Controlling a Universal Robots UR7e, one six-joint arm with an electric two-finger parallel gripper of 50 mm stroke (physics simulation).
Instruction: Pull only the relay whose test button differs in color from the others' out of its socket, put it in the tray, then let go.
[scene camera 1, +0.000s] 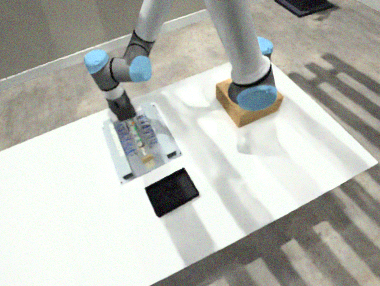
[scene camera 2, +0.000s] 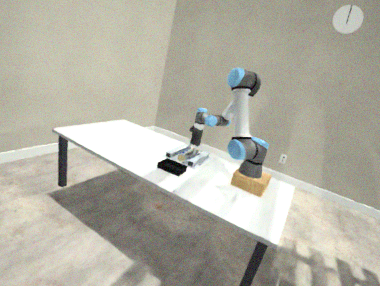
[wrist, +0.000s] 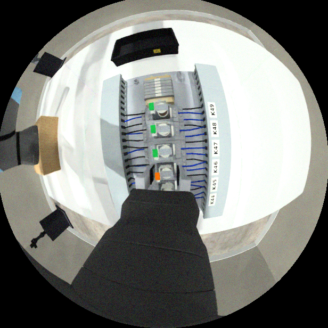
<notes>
In view: my gripper (wrist: 165, 170) and a relay panel (wrist: 183, 84).
</notes>
